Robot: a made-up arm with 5 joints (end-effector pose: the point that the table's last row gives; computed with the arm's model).
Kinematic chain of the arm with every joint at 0, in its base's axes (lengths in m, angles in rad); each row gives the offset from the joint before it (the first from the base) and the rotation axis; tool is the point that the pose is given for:
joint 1: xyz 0 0 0.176 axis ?
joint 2: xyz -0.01 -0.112 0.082 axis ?
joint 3: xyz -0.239 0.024 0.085 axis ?
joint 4: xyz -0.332 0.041 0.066 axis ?
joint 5: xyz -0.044 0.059 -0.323 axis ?
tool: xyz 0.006 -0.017 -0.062
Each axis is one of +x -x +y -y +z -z.
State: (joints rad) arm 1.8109 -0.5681 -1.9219 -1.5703 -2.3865
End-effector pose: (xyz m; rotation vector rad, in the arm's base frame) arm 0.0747 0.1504 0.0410 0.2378 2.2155 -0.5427
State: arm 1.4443 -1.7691 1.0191 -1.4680 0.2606
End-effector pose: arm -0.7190 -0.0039 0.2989 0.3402 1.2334 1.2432
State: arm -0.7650 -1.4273 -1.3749 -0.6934 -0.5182
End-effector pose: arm -0.0181 -0.3484 0.4317 -1.6120 -0.2151 2.3885
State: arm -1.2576 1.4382 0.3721 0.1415 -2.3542
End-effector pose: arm -0.6327 0.1471 0.3373 -0.0464 -1.9638 -0.2124
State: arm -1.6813 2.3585 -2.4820 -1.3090 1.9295
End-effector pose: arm 0.2143 0.0555 0.2865 -0.4346 -0.1752 -0.8587
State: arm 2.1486 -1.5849 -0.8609 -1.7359 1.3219
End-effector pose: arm -0.2705 0.1520 -0.2956 -1.0221 0.0946 0.8154
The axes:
joint 1: +x
joint 2: +x
joint 3: +y
joint 4: -z
joint 5: +y

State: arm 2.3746 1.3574 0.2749 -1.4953 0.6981
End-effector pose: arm -0.6983 -0.0277 0.1355 -2.0128 2.2379 -0.4094
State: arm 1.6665 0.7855 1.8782 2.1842 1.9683
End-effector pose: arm -0.4043 -0.4121 -0.1598 0.4045 -2.9135 -0.3184
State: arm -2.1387 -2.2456 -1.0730 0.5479 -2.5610
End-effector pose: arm -0.2258 0.3737 0.4243 -0.9271 -1.1897 -2.7276
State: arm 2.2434 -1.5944 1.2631 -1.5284 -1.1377
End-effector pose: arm -0.6266 -0.1450 0.3708 2.0545 -0.0903 0.6151
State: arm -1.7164 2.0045 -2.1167 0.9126 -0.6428
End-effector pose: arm 0.1658 0.1899 0.2876 0.9246 -2.4034 -1.3087
